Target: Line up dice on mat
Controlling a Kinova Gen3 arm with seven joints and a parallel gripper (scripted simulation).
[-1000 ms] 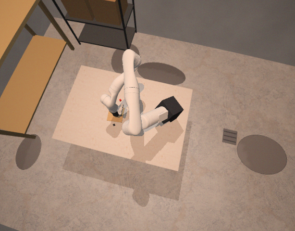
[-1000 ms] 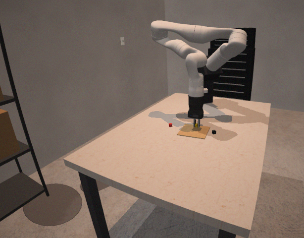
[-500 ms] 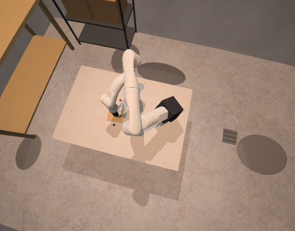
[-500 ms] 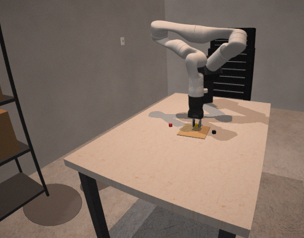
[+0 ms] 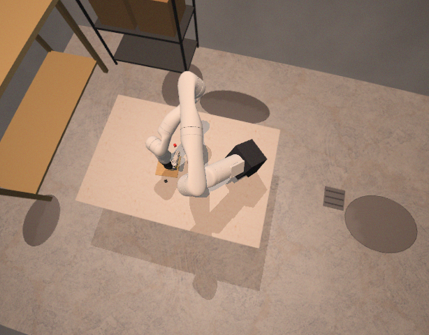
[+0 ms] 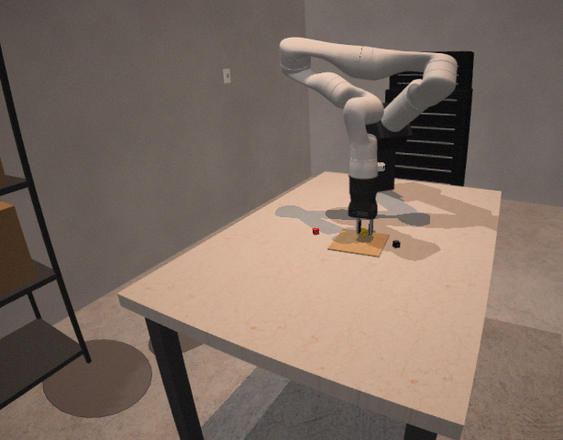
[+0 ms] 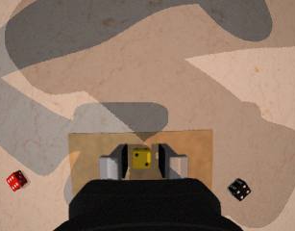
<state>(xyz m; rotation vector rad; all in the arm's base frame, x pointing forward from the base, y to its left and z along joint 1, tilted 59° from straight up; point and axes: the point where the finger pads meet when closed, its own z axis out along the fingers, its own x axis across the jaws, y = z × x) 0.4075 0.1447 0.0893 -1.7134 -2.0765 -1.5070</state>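
Right now the yellow die is 10 mm below my hand. From my hand the other things lie so: tan mat 40 mm ahead, 20 mm to the left, 20 mm below; black die 110 mm to the left, 20 mm below, 10 mm behind; red die 110 mm to the right, 90 mm ahead, 20 mm below.
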